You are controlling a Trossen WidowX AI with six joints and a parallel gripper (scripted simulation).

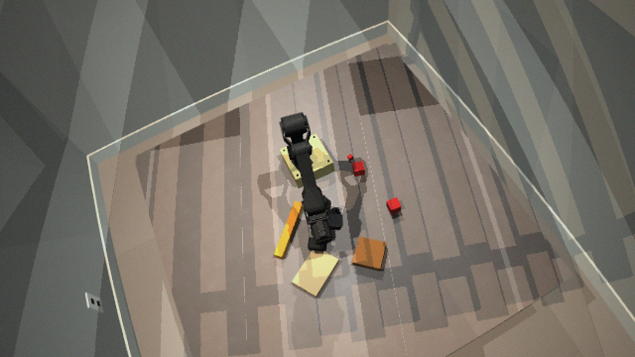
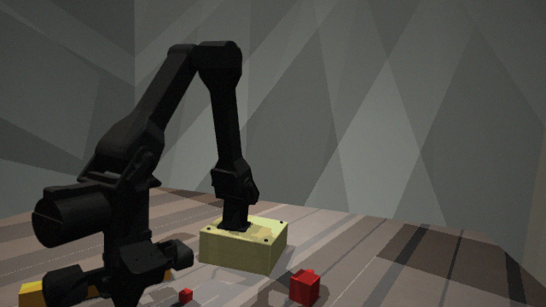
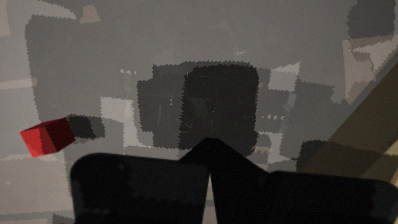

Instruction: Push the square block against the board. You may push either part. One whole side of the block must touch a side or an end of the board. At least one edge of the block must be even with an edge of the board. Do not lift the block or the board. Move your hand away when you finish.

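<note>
The orange-brown square block is 17 cm ahead of my gripper tip, 9 cm to the left of it and 1 cm above it. Also, from my gripper tip: orange board: 8 cm behind, 9 cm to the right, 1 cm above; then pale flat plate: 11 cm ahead, 10 cm to the right, 1 cm above.
</note>
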